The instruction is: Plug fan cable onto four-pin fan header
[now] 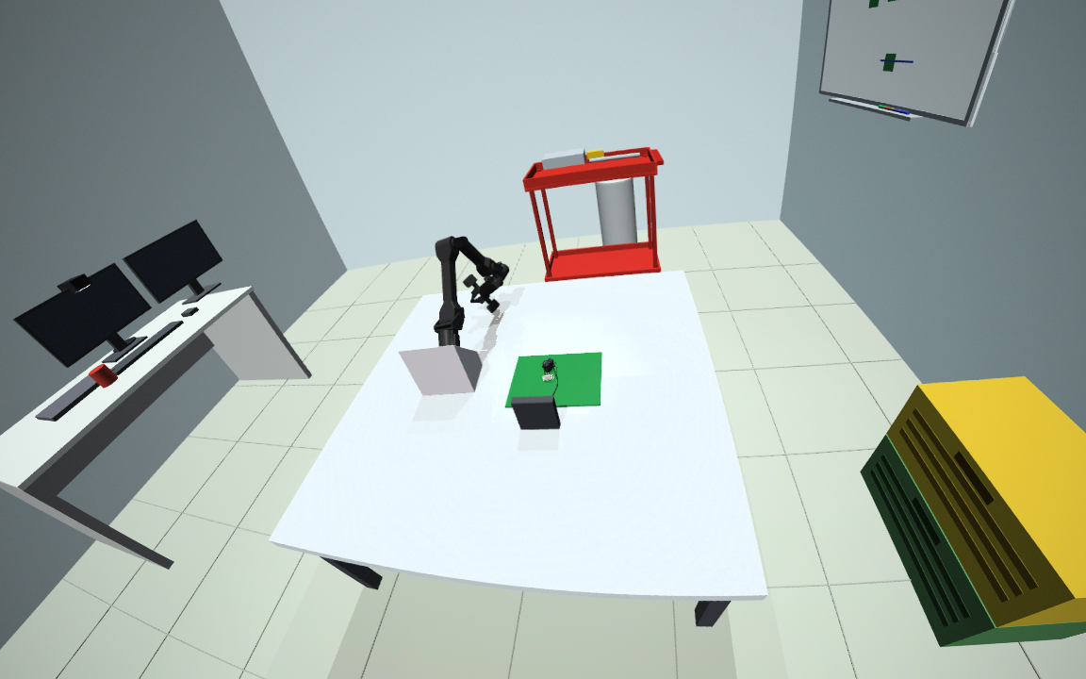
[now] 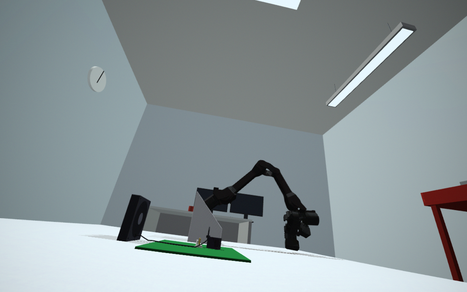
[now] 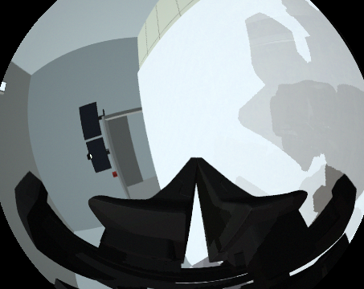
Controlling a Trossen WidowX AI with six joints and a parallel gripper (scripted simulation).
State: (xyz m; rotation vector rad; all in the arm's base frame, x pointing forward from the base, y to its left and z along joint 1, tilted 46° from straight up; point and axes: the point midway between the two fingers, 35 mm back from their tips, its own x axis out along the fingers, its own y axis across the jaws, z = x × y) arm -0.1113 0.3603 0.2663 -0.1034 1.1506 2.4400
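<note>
Now: gripper tip 430 mm short of the black plug, 370 mm to the left of it and 30 mm above it. From my gripper tip the other things lie so: black fan (450 mm ahead, 610 mm to the right, 10 mm above); then green board (460 mm ahead, 420 mm to the right, 60 mm below); then four-pin header (440 mm ahead, 420 mm to the right, 50 mm below).
</note>
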